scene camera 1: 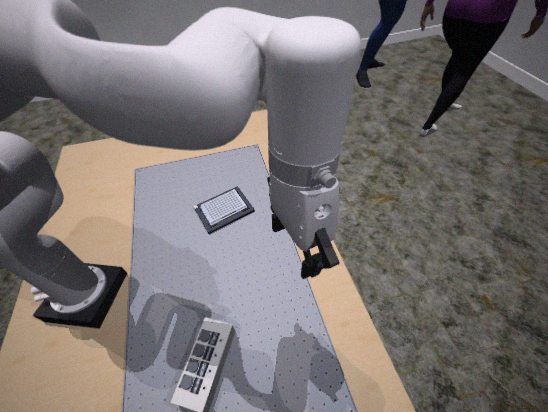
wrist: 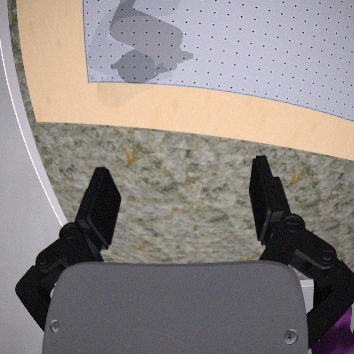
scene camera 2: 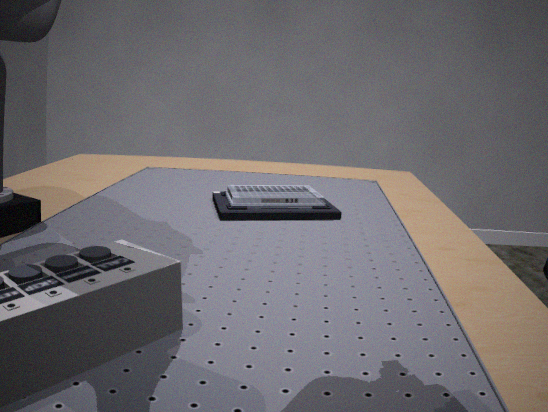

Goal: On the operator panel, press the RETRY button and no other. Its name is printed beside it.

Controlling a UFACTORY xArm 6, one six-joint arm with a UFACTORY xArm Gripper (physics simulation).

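Seen in the pictures: gripper, fingertip midpoint: (scene camera 1: 295,249) (wrist: 180,177); arm's base at its link origin: (scene camera 1: 80,289).
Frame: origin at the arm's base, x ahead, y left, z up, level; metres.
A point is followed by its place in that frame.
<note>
The operator panel (scene camera 1: 212,372) @[y -0.290, x 0.312, z 0.025 m] (scene camera 2: 145,300) @[y -0.237, x 0.350, z 0.006 m] is a beige-grey box on the perforated plate, at the lower middle in scene camera 1 and the lower left in scene camera 2. It has a row of round dark buttons with printed labels beside them; the labels are too blurred to read, so I cannot tell which button is RETRY. The panel does not show in the wrist view. My gripper (scene camera 1: 320,265) (wrist: 180,177) @[y -0.219, x 0.509, z 0.322 m] is open, with nothing between its fingers. It hangs high, near the table's long edge, away from the panel; the floor shows between its fingers in the wrist view.
A dark tray (scene camera 1: 212,229) @[y 0.098, x 0.354, z -0.017 m] (scene camera 2: 280,216) @[y 0.112, x 0.416, z -0.023 m] holds a clear well plate (scene camera 1: 224,206) @[y 0.163, x 0.405, z -0.001 m] (scene camera 2: 272,196) @[y 0.132, x 0.403, z -0.001 m] on the perforated plate (scene camera 1: 165,200) @[y 0.270, x 0.215, z -0.028 m] (scene camera 2: 300,260) @[y -0.039, x 0.447, z -0.028 m] (wrist: 240,60) @[y -0.140, x 0.512, z -0.028 m]. The wooden table (scene camera 1: 85,185) @[y 0.441, x -0.065, z -0.041 m] (scene camera 2: 445,230) @[y 0.161, x 0.657, z -0.041 m] (wrist: 55,75) @[y -0.559, x 0.567, z -0.041 m] surrounds it. The arm's black base (scene camera 1: 112,290) @[y -0.019, x 0.073, z -0.015 m] stands at the left. Two people stand beyond the table.
</note>
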